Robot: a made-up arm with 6 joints.
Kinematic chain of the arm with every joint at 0, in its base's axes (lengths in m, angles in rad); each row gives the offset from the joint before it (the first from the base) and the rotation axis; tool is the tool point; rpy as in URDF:
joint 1: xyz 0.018 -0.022 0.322 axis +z
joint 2: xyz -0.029 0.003 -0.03 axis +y
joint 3: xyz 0 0.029 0.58 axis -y
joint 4: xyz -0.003 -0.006 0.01 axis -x
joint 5: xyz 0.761 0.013 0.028 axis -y
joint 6: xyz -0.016 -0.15 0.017 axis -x
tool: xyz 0.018 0.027 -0.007 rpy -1.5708 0 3.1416
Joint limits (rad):
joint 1: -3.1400..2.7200
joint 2: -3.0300..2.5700
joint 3: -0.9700..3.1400
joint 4: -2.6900..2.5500
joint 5: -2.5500..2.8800
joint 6: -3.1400..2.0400
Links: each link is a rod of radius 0.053 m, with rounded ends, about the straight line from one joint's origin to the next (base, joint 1, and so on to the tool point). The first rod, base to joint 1, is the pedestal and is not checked.
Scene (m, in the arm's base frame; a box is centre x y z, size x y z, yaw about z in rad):
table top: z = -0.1
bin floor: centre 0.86 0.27 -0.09 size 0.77 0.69 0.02 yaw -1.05
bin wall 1: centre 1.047 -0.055 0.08 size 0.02 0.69 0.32 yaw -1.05
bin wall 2: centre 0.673 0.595 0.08 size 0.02 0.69 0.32 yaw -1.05
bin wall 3: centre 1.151 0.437 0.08 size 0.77 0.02 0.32 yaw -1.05
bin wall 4: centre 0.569 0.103 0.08 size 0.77 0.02 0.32 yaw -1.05
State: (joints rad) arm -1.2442 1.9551 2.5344 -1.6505 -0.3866 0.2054
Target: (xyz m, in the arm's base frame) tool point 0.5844 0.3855 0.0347
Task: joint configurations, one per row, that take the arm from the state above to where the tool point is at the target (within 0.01 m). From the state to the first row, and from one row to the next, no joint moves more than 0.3 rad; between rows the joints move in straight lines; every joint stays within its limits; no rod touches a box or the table.
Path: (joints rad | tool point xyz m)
1: -1.0738 1.6765 2.3083 -1.7615 -0.4671 0.2191 | 0.6169 -1.0908 0.5951
2: -0.9034 1.3979 2.0823 -1.8724 -0.5476 0.2327 | 0.7845 -0.9455 0.7910
3: -0.7330 1.1193 1.8562 -1.9834 -0.6281 0.2464 | 0.8853 -0.7439 0.9792
4: -0.5626 0.8407 1.6301 -2.0944 -0.7086 0.2600 | 0.9046 -0.5136 1.1476
5: -0.3922 0.5620 1.4041 -2.2054 -0.7891 0.2737 | 0.8396 -0.2862 1.2857
6: -0.2314 0.5902 1.1295 -2.1537 -0.7220 0.2850 | 1.0046 -0.1884 1.0789
7: -0.0705 0.6183 0.8550 -2.1020 -0.6549 0.2963 | 1.0905 -0.0390 0.8438
8: 0.0904 0.6465 0.5804 -2.0503 -0.5878 0.3077 | 1.0816 0.1275 0.6011
9: 0.2513 0.6746 0.3059 -1.9986 -0.5207 0.3190 | 0.9796 0.2735 0.3727
10: 0.4122 0.7028 0.0313 -1.9470 -0.4536 0.3304 | 0.8033 0.3664 0.1782
11: 0.5731 0.7309 -0.2432 -1.8953 -0.3865 0.3417 | 0.5844 0.3855 0.0347

